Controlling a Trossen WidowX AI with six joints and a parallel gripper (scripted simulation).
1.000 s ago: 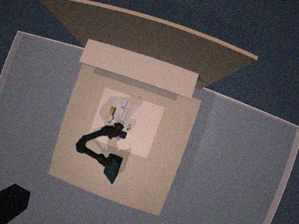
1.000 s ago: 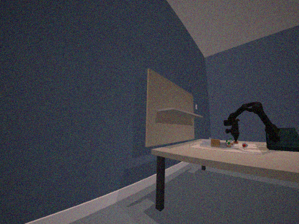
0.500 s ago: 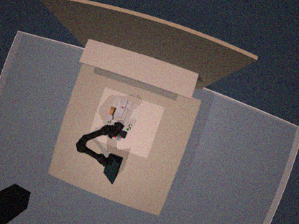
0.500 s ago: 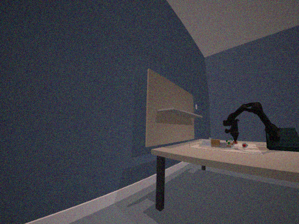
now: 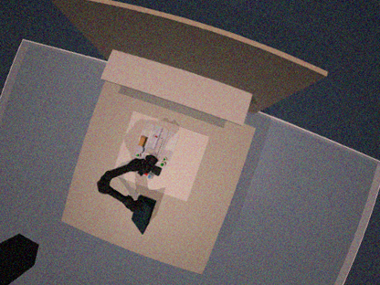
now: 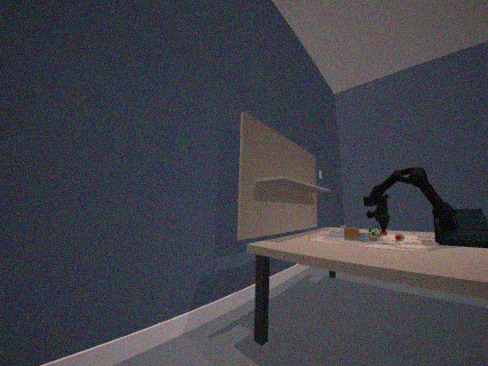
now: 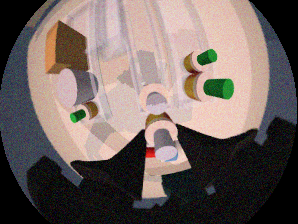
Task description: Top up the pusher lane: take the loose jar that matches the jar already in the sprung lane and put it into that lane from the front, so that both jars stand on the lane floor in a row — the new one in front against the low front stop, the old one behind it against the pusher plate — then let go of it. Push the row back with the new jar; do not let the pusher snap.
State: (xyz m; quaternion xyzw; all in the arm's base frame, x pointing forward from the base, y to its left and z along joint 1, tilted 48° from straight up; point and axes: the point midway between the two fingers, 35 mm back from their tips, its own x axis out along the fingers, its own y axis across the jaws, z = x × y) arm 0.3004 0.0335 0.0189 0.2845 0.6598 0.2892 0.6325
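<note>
Right now my gripper tip is 9 cm short of the grey cylinder, 13 cm to the right of it and 2 cm above it. Also, from my gripper tip: brown block: 16 cm ahead, 13 cm to the left, 1 cm below; then clear lane unit: 19 cm ahead, 3 cm to the left, 3 cm below; then wall shelf: 55 cm ahead, 2 cm to the right, 32 cm above.
</note>
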